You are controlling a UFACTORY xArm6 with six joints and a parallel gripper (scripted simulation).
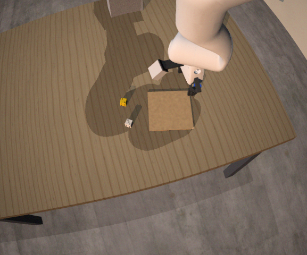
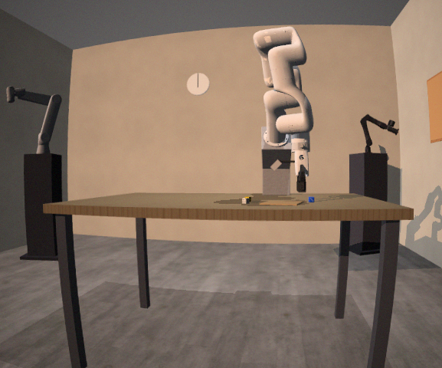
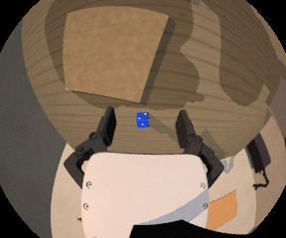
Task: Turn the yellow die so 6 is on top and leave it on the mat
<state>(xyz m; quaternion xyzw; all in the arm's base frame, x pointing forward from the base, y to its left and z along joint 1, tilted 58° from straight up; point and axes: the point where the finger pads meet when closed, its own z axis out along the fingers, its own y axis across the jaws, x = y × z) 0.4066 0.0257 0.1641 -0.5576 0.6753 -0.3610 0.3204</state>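
Now: the blue die 2 cm ahead of my hand, 4 cm to the left of it and 4 cm below it. Round my hand: white die (23 cm to the right, 4 cm below); then tan mat (3 cm ahead, 9 cm to the right, 5 cm below); then yellow die (7 cm behind, 20 cm to the right, 4 cm below).
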